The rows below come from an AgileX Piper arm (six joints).
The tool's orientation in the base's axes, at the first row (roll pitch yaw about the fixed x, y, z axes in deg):
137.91, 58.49, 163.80
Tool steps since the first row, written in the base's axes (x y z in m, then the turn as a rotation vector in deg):
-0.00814, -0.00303, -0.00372, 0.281, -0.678, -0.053
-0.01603, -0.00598, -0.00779, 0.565, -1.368, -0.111
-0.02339, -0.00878, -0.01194, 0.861, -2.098, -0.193
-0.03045, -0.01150, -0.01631, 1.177, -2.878, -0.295
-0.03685, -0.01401, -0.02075, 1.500, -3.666, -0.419
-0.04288, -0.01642, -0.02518, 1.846, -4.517, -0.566
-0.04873, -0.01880, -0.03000, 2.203, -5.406, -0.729
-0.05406, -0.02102, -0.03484, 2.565, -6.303, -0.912
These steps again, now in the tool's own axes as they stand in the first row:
0.00682, -0.00116, -0.00644, -0.195, -0.706, -0.073
0.01381, -0.00247, -0.01251, -0.388, -1.425, -0.147
0.02064, -0.00385, -0.01806, -0.574, -2.191, -0.221
0.02751, -0.00534, -0.02324, -0.759, -3.015, -0.295
0.03414, -0.00689, -0.02778, -0.930, -3.856, -0.358
0.04059, -0.00849, -0.03198, -1.103, -4.768, -0.424
0.04729, -0.01025, -0.03587, -1.272, -5.723, -0.492
0.05377, -0.01206, -0.03926, -1.429, -6.693, -0.553

